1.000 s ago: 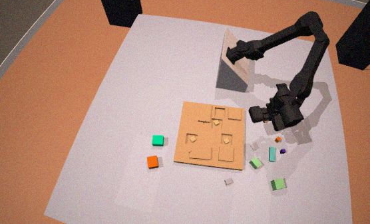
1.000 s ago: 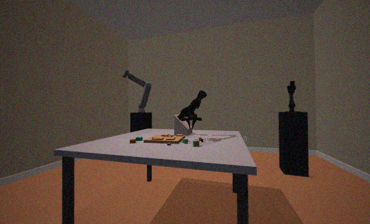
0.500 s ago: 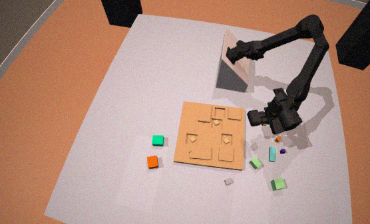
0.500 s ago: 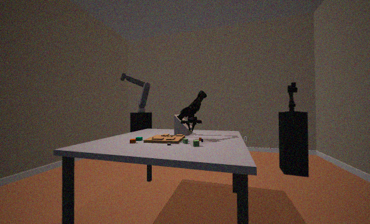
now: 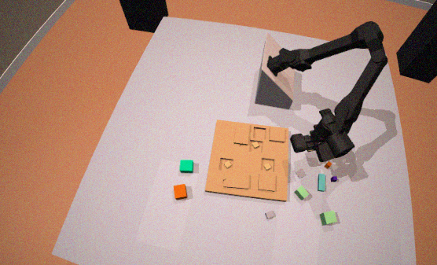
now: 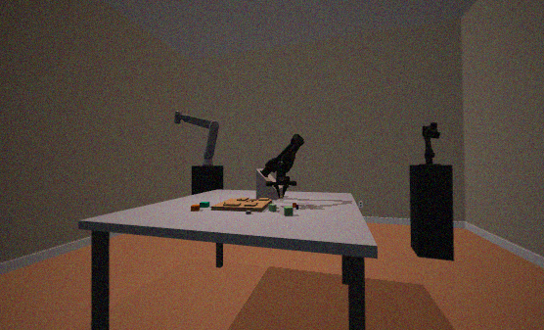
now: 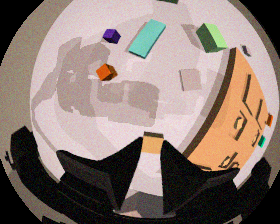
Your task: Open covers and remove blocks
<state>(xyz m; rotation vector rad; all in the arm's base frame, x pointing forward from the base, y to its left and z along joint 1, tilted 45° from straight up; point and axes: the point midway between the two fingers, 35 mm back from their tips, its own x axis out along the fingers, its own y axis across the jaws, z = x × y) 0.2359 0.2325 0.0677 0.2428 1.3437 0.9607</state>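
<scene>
The tan puzzle board is 80 mm ahead of my gripper tip, 200 mm to the right of it and 30 mm below it. From my gripper tip the other things lie so: teal bar (100 mm ahead, 80 mm to the left, 40 mm below); tiny orange cube (30 mm ahead, 90 mm to the left, 40 mm below); tiny purple cube (80 mm ahead, 120 mm to the left, 40 mm below).
</scene>
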